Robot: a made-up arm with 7 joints.
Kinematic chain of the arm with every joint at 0, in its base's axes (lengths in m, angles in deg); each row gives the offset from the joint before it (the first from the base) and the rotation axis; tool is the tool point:
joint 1: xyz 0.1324 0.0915 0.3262 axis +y
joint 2: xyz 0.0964 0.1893 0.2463 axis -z
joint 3: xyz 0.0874 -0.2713 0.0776 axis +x
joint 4: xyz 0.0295 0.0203 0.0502 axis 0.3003 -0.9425 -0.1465
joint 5: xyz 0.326 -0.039 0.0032 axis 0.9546 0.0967 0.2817
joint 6: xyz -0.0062 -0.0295 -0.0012 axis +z
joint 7: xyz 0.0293 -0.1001 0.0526 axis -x
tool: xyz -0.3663 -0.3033 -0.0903
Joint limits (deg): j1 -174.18..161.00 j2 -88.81..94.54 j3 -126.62..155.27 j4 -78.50..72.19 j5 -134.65..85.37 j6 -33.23..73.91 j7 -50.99..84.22
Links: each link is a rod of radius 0.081 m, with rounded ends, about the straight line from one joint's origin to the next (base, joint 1, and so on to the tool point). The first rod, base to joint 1, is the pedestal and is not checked.
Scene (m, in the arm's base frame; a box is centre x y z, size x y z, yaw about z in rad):
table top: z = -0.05
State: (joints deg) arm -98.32 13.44 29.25 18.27 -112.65 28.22 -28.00
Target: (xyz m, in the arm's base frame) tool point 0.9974 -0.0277 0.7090
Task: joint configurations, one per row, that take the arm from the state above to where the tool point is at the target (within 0.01 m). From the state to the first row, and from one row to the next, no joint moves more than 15 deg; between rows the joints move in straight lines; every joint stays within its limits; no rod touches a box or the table.
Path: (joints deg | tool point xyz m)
1: -84.82 4.29 36.03 14.77 -105.11 34.24 -28.22 | -0.5032 -0.3168 0.4532
2: -71.33 -4.85 42.81 11.27 -97.57 40.25 -28.44 | -0.3419 -0.4157 0.7382
3: -57.83 -14.00 49.59 7.78 -90.03 46.27 -28.66 | -0.0430 -0.4451 0.9593
4: -44.34 -23.15 56.37 4.28 -82.49 52.29 -28.88 | 0.3419 -0.3885 1.0430
5: -30.84 -32.30 63.15 0.78 -74.95 58.30 -29.10 | 0.7223 -0.2445 0.9527
6: -17.35 -41.44 69.93 -2.72 -67.41 64.32 -29.32 | 0.9974 -0.0277 0.7090

